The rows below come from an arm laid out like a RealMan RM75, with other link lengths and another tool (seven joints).
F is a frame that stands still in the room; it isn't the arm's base.
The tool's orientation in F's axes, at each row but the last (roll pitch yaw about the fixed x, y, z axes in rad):
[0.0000, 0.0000, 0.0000]
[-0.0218, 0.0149, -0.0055]
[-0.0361, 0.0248, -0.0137]
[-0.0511, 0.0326, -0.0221]
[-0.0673, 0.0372, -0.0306]
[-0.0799, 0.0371, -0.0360]
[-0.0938, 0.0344, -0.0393]
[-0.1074, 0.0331, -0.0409]
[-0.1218, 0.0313, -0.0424]
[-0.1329, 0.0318, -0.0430]
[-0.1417, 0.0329, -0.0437]
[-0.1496, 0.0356, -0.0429]
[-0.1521, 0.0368, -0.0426]
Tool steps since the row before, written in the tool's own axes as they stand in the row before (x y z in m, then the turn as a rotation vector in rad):
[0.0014, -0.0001, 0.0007, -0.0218, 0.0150, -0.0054]
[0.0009, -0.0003, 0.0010, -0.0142, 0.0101, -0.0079]
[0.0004, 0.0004, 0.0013, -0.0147, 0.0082, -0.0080]
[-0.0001, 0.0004, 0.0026, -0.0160, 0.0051, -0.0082]
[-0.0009, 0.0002, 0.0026, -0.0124, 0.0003, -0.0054]
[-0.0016, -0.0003, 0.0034, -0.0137, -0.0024, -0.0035]
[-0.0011, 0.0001, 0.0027, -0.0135, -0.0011, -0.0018]
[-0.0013, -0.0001, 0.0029, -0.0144, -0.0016, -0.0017]
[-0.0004, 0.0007, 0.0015, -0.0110, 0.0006, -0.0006]
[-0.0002, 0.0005, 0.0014, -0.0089, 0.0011, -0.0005]
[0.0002, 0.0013, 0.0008, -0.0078, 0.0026, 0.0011]
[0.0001, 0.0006, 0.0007, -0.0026, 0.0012, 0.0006]
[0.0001, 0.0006, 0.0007, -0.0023, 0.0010, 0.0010]
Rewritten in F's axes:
[0.0014, -0.0001, 0.0007, -0.0218, 0.0150, -0.0054]
[0.0009, -0.0003, 0.0010, -0.0143, 0.0100, -0.0079]
[0.0004, 0.0004, 0.0013, -0.0148, 0.0081, -0.0079]
[0.0000, 0.0005, 0.0026, -0.0162, 0.0050, -0.0079]
[-0.0008, 0.0004, 0.0026, -0.0126, 0.0003, -0.0049]
[-0.0015, 0.0000, 0.0035, -0.0139, -0.0022, -0.0028]
[-0.0010, 0.0004, 0.0027, -0.0136, -0.0007, -0.0012]
[-0.0012, 0.0003, 0.0029, -0.0145, -0.0012, -0.0010]
[-0.0003, 0.0009, 0.0014, -0.0110, 0.0010, -0.0003]
[-0.0001, 0.0007, 0.0013, -0.0089, 0.0014, -0.0004]
[0.0003, 0.0014, 0.0006, -0.0076, 0.0031, 0.0010]
[0.0002, 0.0007, 0.0006, -0.0025, 0.0014, 0.0005]
[0.0002, 0.0007, 0.0006, -0.0022, 0.0012, 0.0009]

